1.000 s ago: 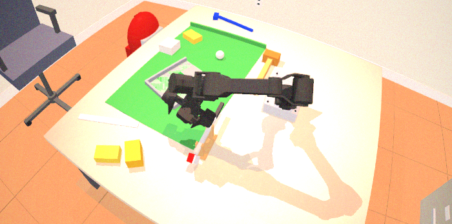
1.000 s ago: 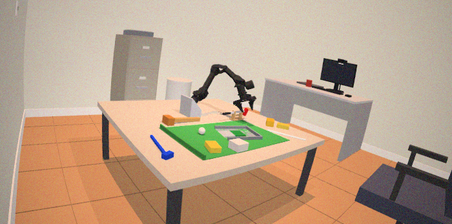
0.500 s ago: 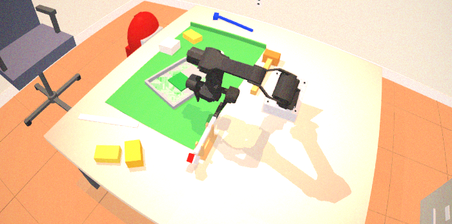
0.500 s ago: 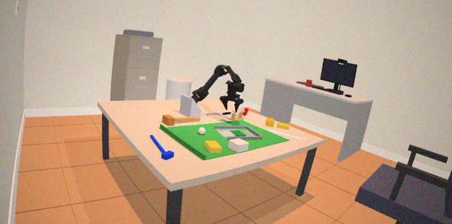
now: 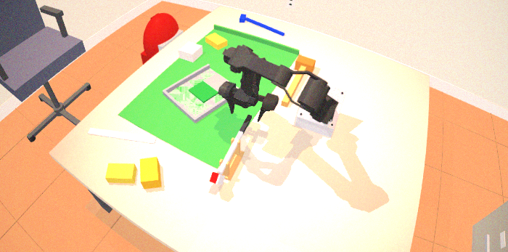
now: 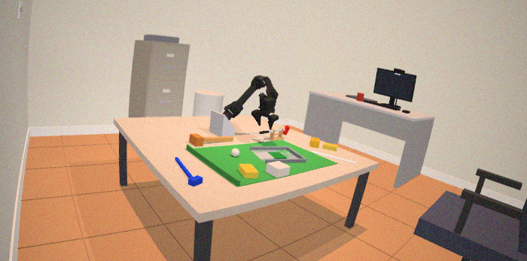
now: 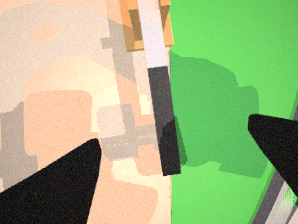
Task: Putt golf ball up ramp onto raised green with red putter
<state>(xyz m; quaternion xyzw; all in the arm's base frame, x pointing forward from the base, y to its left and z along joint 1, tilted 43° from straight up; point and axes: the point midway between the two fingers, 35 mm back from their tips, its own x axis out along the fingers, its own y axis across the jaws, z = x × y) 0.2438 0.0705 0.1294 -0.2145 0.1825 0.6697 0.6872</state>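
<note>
My gripper tip is now 1 cm past the red putter, 12 cm to the right of it and 3 cm above it. The rest, counted from my gripper tip: tan rack 1 cm behind, 13 cm to the left, 6 cm below; white strip 43 cm ahead, 20 cm to the left, 9 cm below; white golf ball 15 cm ahead, 37 cm to the right, 7 cm below.
</note>
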